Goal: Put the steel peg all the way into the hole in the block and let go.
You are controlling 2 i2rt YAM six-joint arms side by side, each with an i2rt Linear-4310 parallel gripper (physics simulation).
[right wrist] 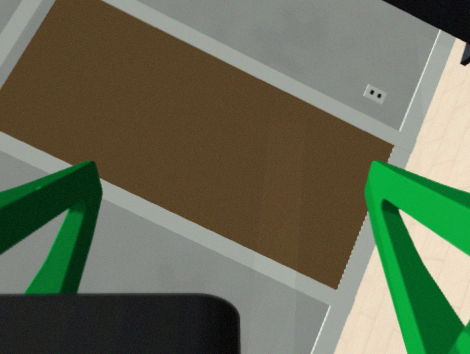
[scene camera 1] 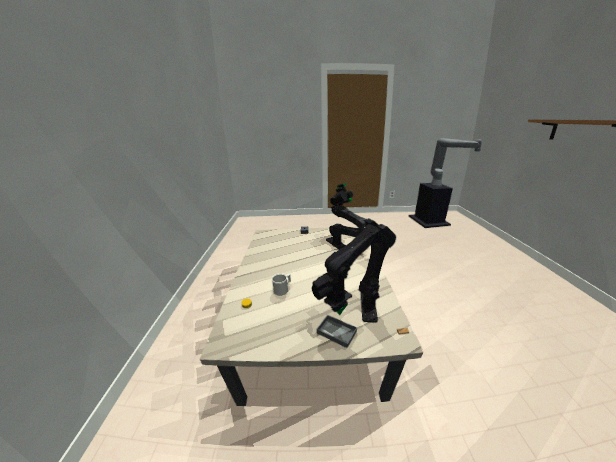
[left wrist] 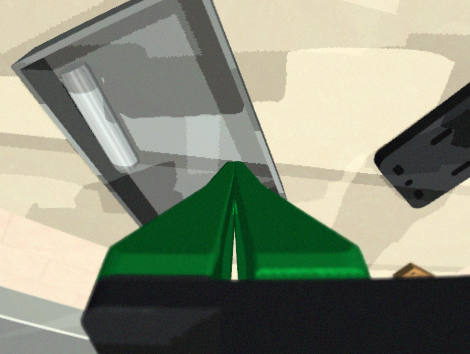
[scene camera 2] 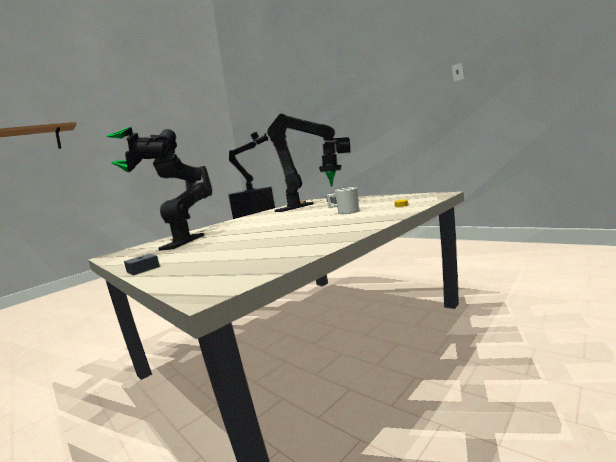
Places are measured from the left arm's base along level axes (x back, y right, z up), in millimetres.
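Pixels of known places: left gripper, fingertip midpoint: (scene camera 1: 339, 314) (left wrist: 234, 175) (scene camera 2: 331, 186); right gripper, fingertip midpoint: (right wrist: 233, 176) (scene camera 1: 349, 189) (scene camera 2: 109, 149); left arm's base at its link origin: (scene camera 1: 368, 306) (scene camera 2: 294, 207); right arm's base at its link origin: (scene camera 1: 336, 244) (scene camera 2: 182, 242).
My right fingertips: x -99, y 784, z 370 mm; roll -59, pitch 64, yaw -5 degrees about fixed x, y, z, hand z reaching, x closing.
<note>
For each thing: its middle in the pictures, then the offset to it from my right fingertips. Level surfaces: height alone.
- steel peg at the middle of its body: (left wrist: 102, 121) dy -975, dx -88, dz -359 mm
- grey tray at the middle of its body: (left wrist: 175, 137) (scene camera 1: 336, 330) dy -955, dx -51, dz -356 mm
- dark block at the middle of its body: (scene camera 2: 141, 263) (scene camera 1: 304, 229) dy +15, dx -348, dz -354 mm
- grey mug at the middle of its body: (scene camera 2: 343, 200) (scene camera 1: 282, 282) dy -704, dx -354, dz -323 mm
- yellow disc at the middle of its body: (scene camera 2: 401, 203) (scene camera 1: 246, 303) dy -844, dx -507, dz -361 mm
- table at its surface level: dz -370 mm
- small orange-brown piece at the middle of its body: (left wrist: 415, 278) (scene camera 1: 403, 331) dy -929, dx +239, dz -366 mm
The steel peg (left wrist: 102, 120) lies on its side in the grey tray (left wrist: 252, 107) (scene camera 1: 320, 334), along one long wall, in the left wrist view. The dark block (scene camera 1: 304, 230) (scene camera 2: 142, 264) sits at the far end of the table in scene camera 1 and at the near left corner in scene camera 2; its hole is too small to make out clearly. My left gripper (left wrist: 234, 175) (scene camera 2: 331, 185) (scene camera 1: 341, 312) is shut and empty, pointing down above the tray, apart from the peg. My right gripper (right wrist: 233, 176) (scene camera 2: 116, 149) is open and empty, raised high and pointing away from the table.
A grey mug (scene camera 1: 280, 285) (scene camera 2: 348, 201) and a yellow disc (scene camera 1: 246, 303) (scene camera 2: 401, 203) stand on the table (scene camera 1: 280, 345) (scene camera 2: 280, 245). A small orange-brown piece (scene camera 1: 403, 331) (left wrist: 413, 270) lies near the table edge beside the left arm's base. Another robot arm stands on a black pedestal (scene camera 1: 433, 204) beyond the table.
</note>
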